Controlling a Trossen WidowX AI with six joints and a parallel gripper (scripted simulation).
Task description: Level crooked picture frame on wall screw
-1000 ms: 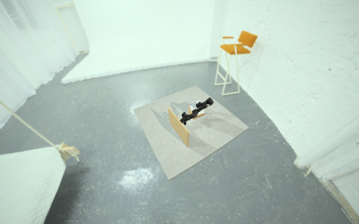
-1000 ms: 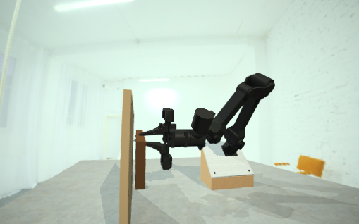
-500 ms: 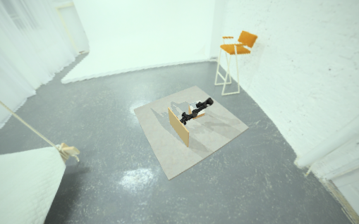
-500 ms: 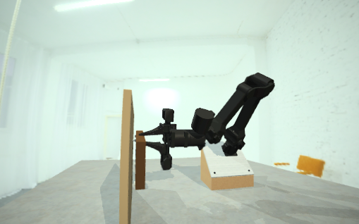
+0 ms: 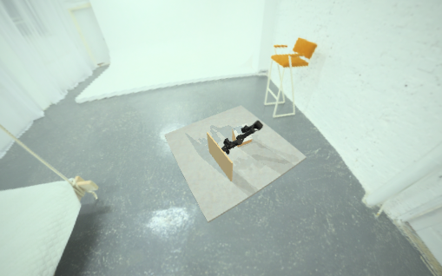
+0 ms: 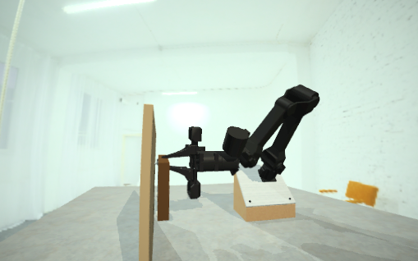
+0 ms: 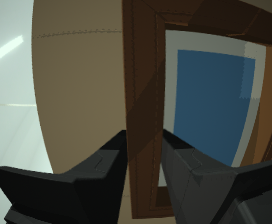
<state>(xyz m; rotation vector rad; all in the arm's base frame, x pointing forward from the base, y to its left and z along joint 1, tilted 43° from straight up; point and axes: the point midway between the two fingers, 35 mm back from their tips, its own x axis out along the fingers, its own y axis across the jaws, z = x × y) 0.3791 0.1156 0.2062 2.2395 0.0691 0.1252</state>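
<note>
Right now the picture frame is 10 mm to the right of my gripper tip and 50 mm below it. From my gripper tip the other things lie so: wall board (20 mm ahead, 10 mm to the left, 70 mm below).
</note>
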